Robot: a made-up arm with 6 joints. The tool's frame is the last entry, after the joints. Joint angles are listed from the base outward.
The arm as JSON. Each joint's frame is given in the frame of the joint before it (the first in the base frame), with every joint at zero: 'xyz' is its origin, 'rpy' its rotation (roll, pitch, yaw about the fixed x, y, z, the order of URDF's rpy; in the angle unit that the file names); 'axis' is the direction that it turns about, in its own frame. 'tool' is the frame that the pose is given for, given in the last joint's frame.
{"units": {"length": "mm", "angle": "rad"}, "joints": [
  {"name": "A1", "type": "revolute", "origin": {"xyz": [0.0, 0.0, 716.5], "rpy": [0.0, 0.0, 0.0]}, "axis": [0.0, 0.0, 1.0]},
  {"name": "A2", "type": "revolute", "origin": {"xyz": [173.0, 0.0, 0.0], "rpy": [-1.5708, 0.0, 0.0]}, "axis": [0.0, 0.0, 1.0]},
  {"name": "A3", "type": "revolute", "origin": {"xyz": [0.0, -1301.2, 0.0], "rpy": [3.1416, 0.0, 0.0]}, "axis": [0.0, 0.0, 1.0]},
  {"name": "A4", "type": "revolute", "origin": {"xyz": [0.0, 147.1, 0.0], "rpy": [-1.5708, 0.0, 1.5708]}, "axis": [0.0, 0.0, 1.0]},
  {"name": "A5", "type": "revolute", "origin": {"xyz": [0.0, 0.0, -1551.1], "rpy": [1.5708, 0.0, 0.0]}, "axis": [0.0, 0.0, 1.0]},
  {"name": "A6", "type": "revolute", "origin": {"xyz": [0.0, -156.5, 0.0], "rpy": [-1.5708, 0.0, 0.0]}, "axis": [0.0, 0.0, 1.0]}
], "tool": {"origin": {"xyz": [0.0, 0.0, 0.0], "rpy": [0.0, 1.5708, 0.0]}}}
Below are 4 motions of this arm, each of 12 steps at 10 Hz.
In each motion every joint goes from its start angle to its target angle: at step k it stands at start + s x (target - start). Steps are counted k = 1, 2, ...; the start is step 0. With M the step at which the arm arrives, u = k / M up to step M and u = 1 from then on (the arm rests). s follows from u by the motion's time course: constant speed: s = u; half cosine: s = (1 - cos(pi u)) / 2; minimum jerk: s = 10 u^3 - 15 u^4 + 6 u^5.
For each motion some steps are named. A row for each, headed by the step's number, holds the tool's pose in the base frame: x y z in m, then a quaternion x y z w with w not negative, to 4 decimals.
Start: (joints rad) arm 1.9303 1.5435 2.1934 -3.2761 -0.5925 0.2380
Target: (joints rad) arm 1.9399 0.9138 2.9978 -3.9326 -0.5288 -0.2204
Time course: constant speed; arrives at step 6
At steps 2, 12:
2: -0.6660 1.8375 2.6397 -0.3591 -0.5499 -0.3045 0.6898
12: -0.0194 0.2058 2.8807 0.1840 -0.3801 -0.2367 0.8750

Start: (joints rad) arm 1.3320 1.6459 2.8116 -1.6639 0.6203 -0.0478
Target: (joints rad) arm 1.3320 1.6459 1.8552 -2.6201 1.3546 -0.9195
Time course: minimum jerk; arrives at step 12
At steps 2, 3, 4, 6, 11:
2: 0.5783 1.9800 2.1934 0.8977 0.0624 0.3970 0.1808
3: 0.6080 2.0809 2.1440 0.9134 0.1074 0.3551 0.1677
4: 0.6512 2.2319 2.0516 0.9332 0.1691 0.2800 0.1487
6: 0.7424 2.5851 1.7170 0.9559 0.2715 0.0310 0.1075
11: 0.7880 2.9126 0.9705 0.8816 0.1915 -0.4227 0.0855

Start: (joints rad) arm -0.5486 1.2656 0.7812 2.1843 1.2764 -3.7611
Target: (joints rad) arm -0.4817 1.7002 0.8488 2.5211 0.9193 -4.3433
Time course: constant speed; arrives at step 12
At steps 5, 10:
5: 2.4756 -1.3010 -0.0449 0.7498 0.5083 -0.2964 0.3025
10: 2.3798 -1.1858 -0.4895 0.7325 0.4733 -0.4274 0.2384

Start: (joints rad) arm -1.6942 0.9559 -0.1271 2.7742 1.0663 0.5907
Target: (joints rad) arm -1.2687 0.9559 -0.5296 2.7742 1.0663 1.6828
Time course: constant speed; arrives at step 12
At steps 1, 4, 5, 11, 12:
1: -0.1238 -1.9637 0.0138 -0.5417 0.1662 0.5411 0.6213
4: 0.0827 -1.8161 -0.0523 -0.5982 0.0287 0.5895 0.5421
5: 0.1443 -1.7608 -0.0709 -0.6131 -0.0187 0.5995 0.5141
11: 0.4290 -1.3837 -0.1459 -0.6604 -0.3062 0.5949 0.3410
12: 0.4616 -1.3159 -0.1521 -0.6614 -0.3527 0.5835 0.3126

